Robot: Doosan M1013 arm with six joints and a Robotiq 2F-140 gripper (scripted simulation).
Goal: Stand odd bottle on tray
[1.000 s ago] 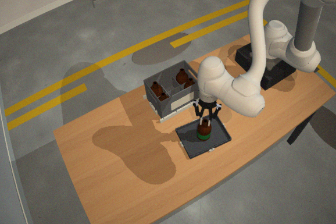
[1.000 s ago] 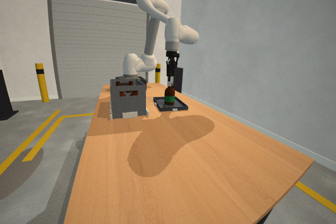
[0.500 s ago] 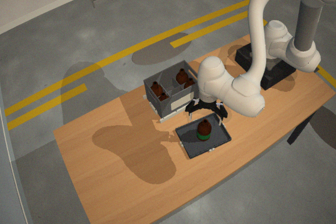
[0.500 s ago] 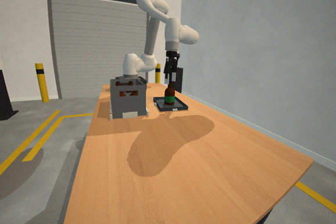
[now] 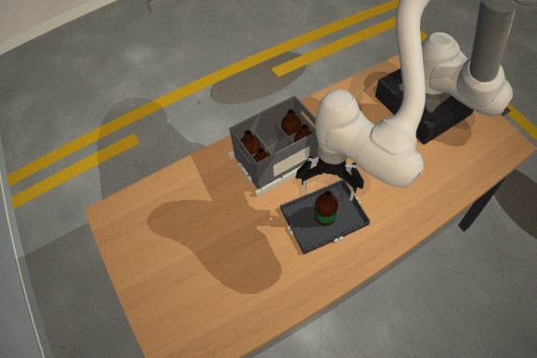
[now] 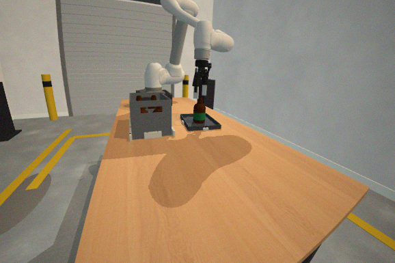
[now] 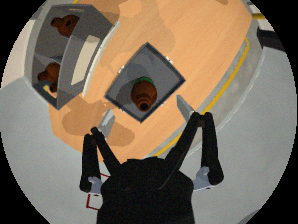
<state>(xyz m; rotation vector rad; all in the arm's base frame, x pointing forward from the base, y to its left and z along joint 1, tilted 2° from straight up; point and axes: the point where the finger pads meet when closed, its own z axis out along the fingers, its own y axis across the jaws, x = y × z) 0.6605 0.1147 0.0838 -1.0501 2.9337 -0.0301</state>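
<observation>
My gripper is now 9 cm above the glass bottle. Also, from my hand: dark tray (16 cm below); then grey crate (30 cm to the right, 9 cm below, 3 cm behind).
</observation>
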